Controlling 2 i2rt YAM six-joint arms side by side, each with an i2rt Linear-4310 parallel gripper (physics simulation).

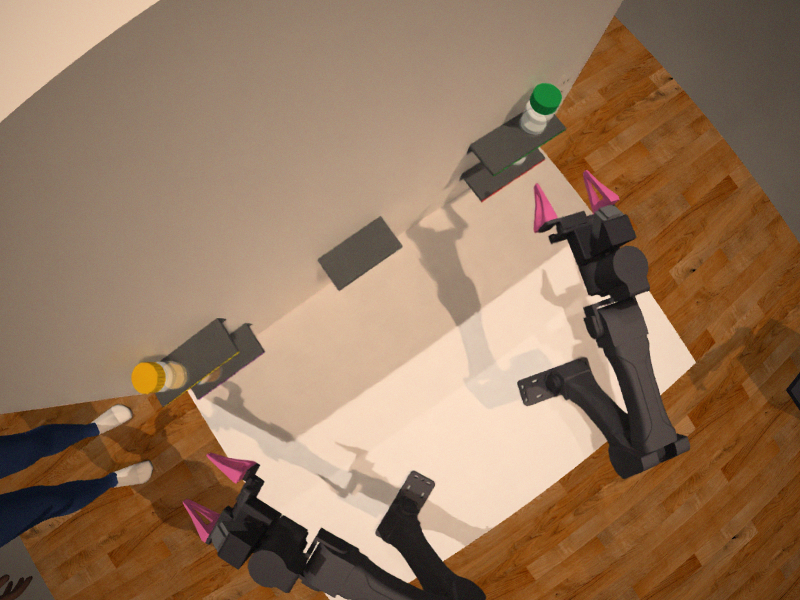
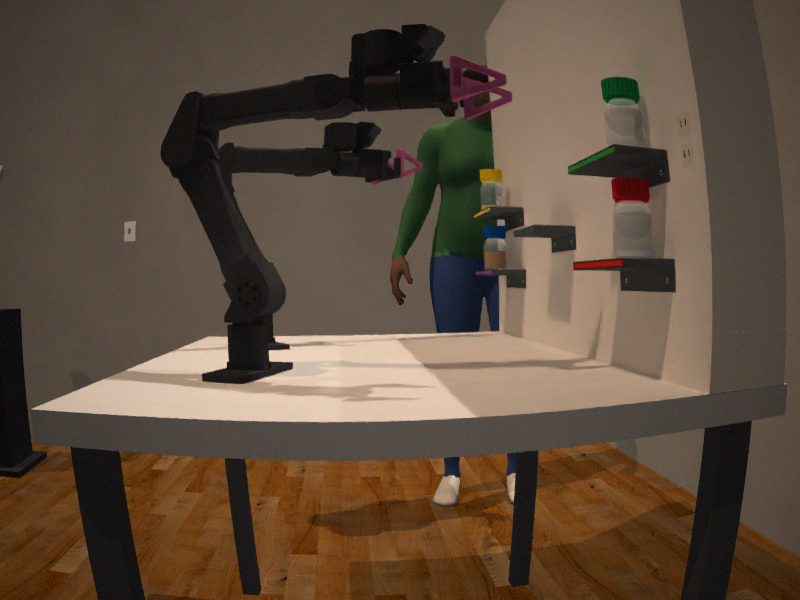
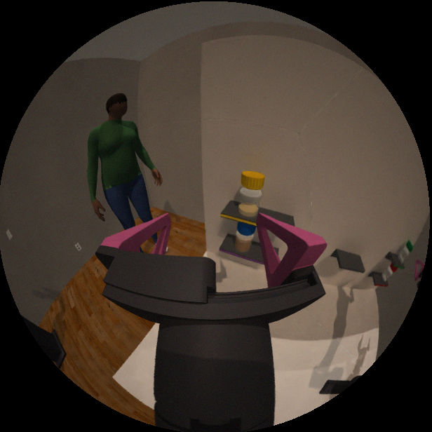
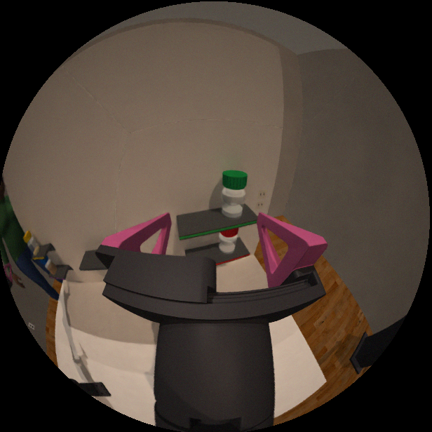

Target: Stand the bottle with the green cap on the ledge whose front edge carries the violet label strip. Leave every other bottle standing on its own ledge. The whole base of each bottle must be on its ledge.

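Frame: origin at the left arm's base, x left, y up, z ahead, level; centimetres.
Seen in the pictures: left gripper, fingertip midpoint: (image 1: 196, 477) (image 2: 412, 169); right gripper, fingertip midpoint: (image 1: 560, 177) (image 2: 509, 88); left arm's base, origin of the base link: (image 1: 404, 507); right arm's base, origin of the base link: (image 1: 555, 381) (image 2: 249, 374).
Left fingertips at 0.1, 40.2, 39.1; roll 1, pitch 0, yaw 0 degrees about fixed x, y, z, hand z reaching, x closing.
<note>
Pixels of each thing's top centre, then the offset from my left fingertips to it, as dx, dy, dz.
- green-capped bottle, middle of its top: (image 2: 619, 82) (image 1: 547, 94) -88.5, +0.0, -20.1
- upper green-strip ledge, middle of its top: (image 2: 614, 158) (image 1: 519, 135) -84.7, -10.5, -18.9
- blue-capped bottle, middle of its top: (image 2: 494, 226) -9.6, -14.0, +16.8
- yellow-capped bottle, middle of its top: (image 1: 144, 378) (image 2: 490, 170) -9.1, +0.0, +16.8
- yellow-strip ledge, middle of its top: (image 1: 188, 363) (image 2: 497, 210) -12.5, -10.5, +15.7
- red-capped bottle, middle of its top: (image 2: 630, 180) -88.2, -14.0, -19.9
- red-strip ledge, middle of its top: (image 2: 621, 260) (image 1: 504, 165) -84.7, -24.5, -18.9
- bare ledge, middle of its top: (image 2: 543, 228) (image 1: 359, 252) -48.6, -17.5, -1.6
The green-capped bottle (image 1: 535, 119) (image 2: 623, 119) (image 4: 233, 195) stands upright on the right part of the upper green-strip ledge (image 1: 507, 147) (image 4: 200, 222). The violet-strip ledge (image 1: 250, 343) (image 2: 512, 275) (image 3: 231, 245) is the lower one at the left; a blue-capped bottle (image 2: 494, 247) (image 3: 245, 229) stands on it. My left gripper (image 1: 196, 477) (image 2: 420, 165) (image 3: 213, 217) is open and empty, in front of the left ledges. My right gripper (image 1: 560, 178) (image 2: 508, 87) (image 4: 213, 217) is open and empty, in front of the green-strip ledge, apart from the bottle.
A yellow-capped bottle (image 1: 148, 377) (image 2: 491, 191) (image 3: 252, 181) stands on the yellow-strip ledge (image 1: 200, 348) (image 3: 276, 217), above the violet-strip one. A red-capped bottle (image 2: 631, 220) (image 4: 228, 241) stands on the red-strip ledge (image 1: 481, 186) (image 2: 657, 266), below the green-strip one. A bare ledge (image 1: 359, 253) (image 2: 546, 230) lies between the stacks.
</note>
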